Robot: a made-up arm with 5 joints. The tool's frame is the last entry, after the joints. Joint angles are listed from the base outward. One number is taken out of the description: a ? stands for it. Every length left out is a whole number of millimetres.
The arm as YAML. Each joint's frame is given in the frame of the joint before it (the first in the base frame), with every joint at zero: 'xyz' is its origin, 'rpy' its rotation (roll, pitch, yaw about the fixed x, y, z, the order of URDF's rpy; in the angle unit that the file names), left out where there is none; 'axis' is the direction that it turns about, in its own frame. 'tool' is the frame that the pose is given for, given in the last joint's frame.
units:
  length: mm
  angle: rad
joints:
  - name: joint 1
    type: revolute
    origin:
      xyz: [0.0, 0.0, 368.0]
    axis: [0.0, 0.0, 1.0]
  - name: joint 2
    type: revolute
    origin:
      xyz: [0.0, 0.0, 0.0]
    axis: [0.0, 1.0, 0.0]
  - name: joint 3
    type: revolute
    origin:
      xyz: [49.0, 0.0, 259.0]
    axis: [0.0, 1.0, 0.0]
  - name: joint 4
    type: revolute
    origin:
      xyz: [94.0, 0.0, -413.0]
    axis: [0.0, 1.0, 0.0]
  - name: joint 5
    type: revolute
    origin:
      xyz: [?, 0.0, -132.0]
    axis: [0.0, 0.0, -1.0]
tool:
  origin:
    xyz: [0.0, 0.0, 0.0]
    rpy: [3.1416, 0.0, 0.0]
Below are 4 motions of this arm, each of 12 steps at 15 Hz.
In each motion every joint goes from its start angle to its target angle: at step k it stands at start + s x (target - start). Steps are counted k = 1, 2, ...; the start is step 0. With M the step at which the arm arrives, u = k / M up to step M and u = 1 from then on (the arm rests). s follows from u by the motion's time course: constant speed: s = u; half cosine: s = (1 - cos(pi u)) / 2; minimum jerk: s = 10 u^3 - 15 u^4 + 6 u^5.
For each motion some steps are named. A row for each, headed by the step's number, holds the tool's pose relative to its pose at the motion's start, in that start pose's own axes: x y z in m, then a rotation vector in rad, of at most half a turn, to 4 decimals.
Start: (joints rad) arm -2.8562 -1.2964 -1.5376 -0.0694 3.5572
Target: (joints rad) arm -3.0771 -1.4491 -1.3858 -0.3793 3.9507
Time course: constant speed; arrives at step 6
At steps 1, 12:
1: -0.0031 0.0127 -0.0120 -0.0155 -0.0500 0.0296
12: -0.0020 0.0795 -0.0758 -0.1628 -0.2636 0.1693

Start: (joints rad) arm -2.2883 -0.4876 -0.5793 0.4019 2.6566
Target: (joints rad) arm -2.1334 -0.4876 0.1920 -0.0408 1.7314
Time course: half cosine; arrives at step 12
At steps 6, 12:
6: 0.1368 0.1078 0.0824 -0.1416 0.0969 -0.5262
12: 0.2990 0.2052 0.0999 -0.3246 0.1369 -1.0526

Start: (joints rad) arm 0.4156 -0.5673 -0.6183 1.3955 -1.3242
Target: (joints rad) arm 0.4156 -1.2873 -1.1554 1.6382 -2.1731
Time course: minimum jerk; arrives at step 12
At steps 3, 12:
3: -0.0022 -0.0086 -0.0547 -0.1029 0.0211 -0.0878
12: -0.0870 -0.3458 -0.3869 -1.0268 -0.1846 -0.7731

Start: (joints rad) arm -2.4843 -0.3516 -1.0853 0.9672 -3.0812
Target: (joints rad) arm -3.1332 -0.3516 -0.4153 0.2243 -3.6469
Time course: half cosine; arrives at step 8
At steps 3, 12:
3: 0.0407 -0.1082 0.0703 0.0931 -0.0199 0.0031
12: 0.2404 -0.2975 0.1595 0.3181 0.0008 0.0068

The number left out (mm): 103.0
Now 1 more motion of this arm.
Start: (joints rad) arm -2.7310 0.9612 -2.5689 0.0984 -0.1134
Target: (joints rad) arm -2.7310 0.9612 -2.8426 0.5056 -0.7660
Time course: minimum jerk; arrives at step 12
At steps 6, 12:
6: 0.0442 0.0050 -0.0155 0.0183 -0.0645 -0.3262
12: 0.0846 0.0096 -0.0387 0.0578 -0.1230 -0.6516

